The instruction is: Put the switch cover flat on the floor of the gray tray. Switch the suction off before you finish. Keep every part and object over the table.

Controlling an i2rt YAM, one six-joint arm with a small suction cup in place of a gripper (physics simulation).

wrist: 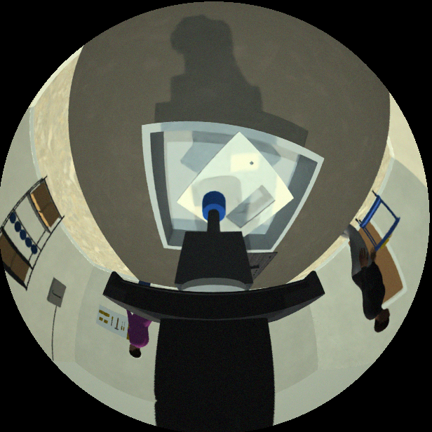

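The switch cover is a cream square plate with a rectangular opening and a small hole. It hangs on my blue suction cup, which touches it near its lower left part. The cover is turned at an angle to the gray tray and shows inside the outline of the tray's rim. Shadows on the tray floor, offset from the cover, show that it is above the floor. It looks about level. Its lower corner is partly hidden by the cup and the black arm part. The gripper is shut on the switch cover.
The tray walls stand around the cover, with the right wall near its right corner. A dark speckled flat piece lies just outside the tray's near side, partly hidden by the arm. The arm's shadow falls on the brown table beyond the tray.
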